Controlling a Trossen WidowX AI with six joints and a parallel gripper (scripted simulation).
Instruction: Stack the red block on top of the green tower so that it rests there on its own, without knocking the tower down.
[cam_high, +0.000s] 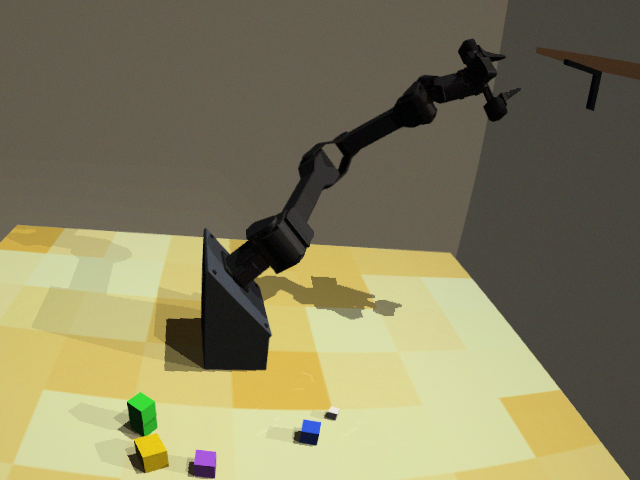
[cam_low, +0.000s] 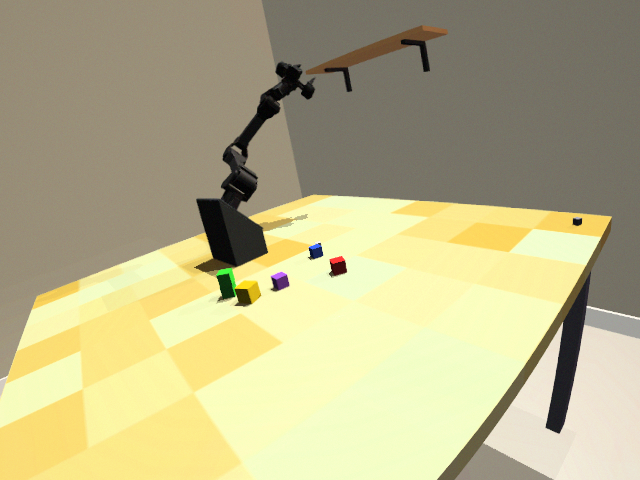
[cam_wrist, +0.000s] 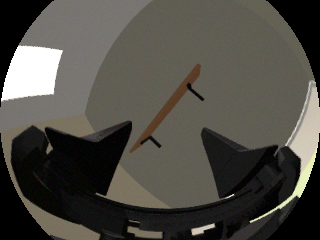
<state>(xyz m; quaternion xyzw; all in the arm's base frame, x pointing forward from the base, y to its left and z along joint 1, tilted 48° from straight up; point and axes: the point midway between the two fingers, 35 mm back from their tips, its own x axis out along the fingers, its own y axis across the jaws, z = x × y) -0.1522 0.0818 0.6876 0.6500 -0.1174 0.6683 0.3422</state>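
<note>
My gripper tip is now 57 cm to the left of the red block, 56 cm above it and 52 cm short of it. The rest, counted from my gripper tip: purple block (68 cm to the right, 56 cm below, 44 cm ahead); blue block (56 cm below, 52 cm to the right, 40 cm ahead); small white block (56 cm below, 46 cm to the right, 35 cm ahead).
</note>
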